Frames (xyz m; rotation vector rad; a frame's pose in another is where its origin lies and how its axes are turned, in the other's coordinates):
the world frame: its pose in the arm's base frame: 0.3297 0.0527 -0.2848 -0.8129 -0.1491 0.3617
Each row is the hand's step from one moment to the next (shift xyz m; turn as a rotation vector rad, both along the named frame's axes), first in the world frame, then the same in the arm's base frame.
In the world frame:
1: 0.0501 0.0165 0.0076 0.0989 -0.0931 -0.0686
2: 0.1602 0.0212 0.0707 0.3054 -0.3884 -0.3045
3: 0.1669 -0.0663 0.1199 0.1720 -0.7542 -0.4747
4: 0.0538 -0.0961 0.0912 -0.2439 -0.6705 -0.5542
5: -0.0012 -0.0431 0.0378 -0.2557 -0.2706 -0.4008
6: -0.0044 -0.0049 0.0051 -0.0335 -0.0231 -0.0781
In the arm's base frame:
1: 0.0402 0.0342 -0.0073 0.1342 -0.0687 0.0207
2: 0.1244 0.1210 0.0314 0.4651 -0.3391 0.0747
3: 0.1401 0.1019 0.1289 0.4810 -0.7352 0.2276
4: 0.0504 0.0216 0.1321 0.0945 -0.8910 0.1154
5: -0.0001 -0.0018 0.0573 -0.0606 -0.5388 -0.0729
6: -0.0042 -0.0012 0.0071 -0.0043 -0.0802 -0.0360

